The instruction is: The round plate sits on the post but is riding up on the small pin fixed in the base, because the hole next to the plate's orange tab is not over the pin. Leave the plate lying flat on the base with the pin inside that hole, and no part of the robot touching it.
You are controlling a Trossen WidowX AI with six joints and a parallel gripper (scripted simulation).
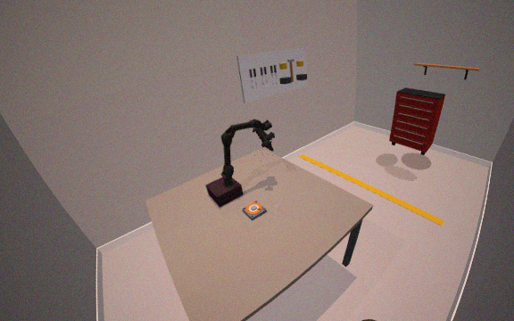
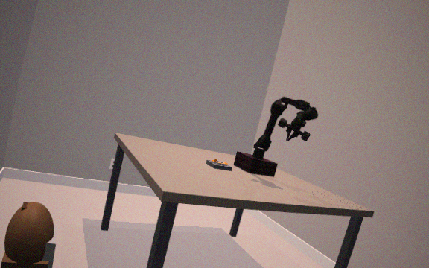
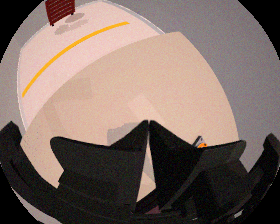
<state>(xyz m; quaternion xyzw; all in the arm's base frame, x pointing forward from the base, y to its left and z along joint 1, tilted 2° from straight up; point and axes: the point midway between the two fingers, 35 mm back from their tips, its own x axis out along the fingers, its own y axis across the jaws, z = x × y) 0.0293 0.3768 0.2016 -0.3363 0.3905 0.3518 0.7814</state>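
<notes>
Now: gripper tip 310 mm to the left of the square grey base, 250 mm above it and 240 mm short of it.
</notes>
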